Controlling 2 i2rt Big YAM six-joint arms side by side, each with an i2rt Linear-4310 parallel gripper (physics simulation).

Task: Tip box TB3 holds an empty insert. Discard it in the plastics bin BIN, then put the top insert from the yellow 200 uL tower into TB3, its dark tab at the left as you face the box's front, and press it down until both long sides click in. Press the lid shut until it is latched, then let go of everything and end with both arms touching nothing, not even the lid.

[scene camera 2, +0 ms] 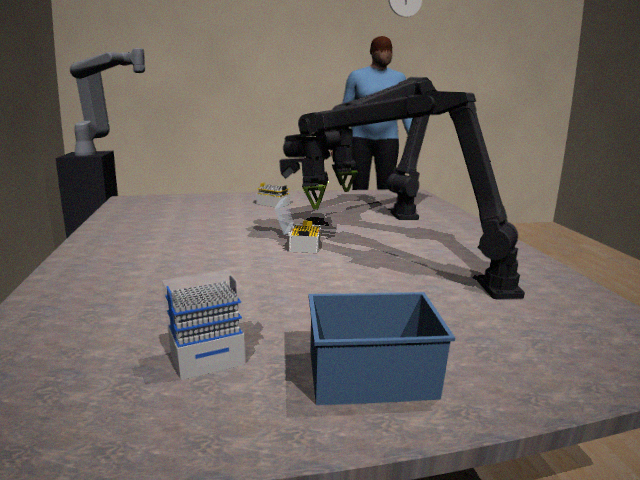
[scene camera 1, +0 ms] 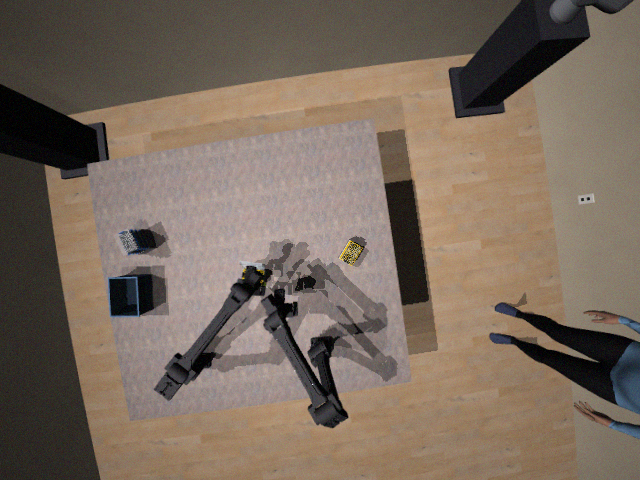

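Tip box TB3 [scene camera 2: 303, 243], white with a yellow grid and a dark tab on top, stands near the table's middle. Its clear lid [scene camera 1: 251, 264] [scene camera 2: 283, 217] is raised. I cannot tell whether the yellow insert holds tips. My left gripper [scene camera 2: 315, 206] is open above the box, apart from it; from overhead it covers much of the box and its fingers are hidden. My right gripper [scene camera 2: 347, 190] is open and empty in the air, farther back in scene camera 2. The yellow tower [scene camera 1: 351, 252] [scene camera 2: 271, 195] stands beyond TB3. The blue plastics bin [scene camera 1: 139, 297] [scene camera 2: 379, 369] stands at the near end in scene camera 2.
A tower of blue-edged tip inserts [scene camera 1: 135, 241] [scene camera 2: 206, 330] stands beside the bin. The two arms come close together near TB3, and their shadows fall across the table [scene camera 1: 232, 191] [scene camera 2: 155, 248]. A person [scene camera 2: 379, 103] stands beyond the table's far end.
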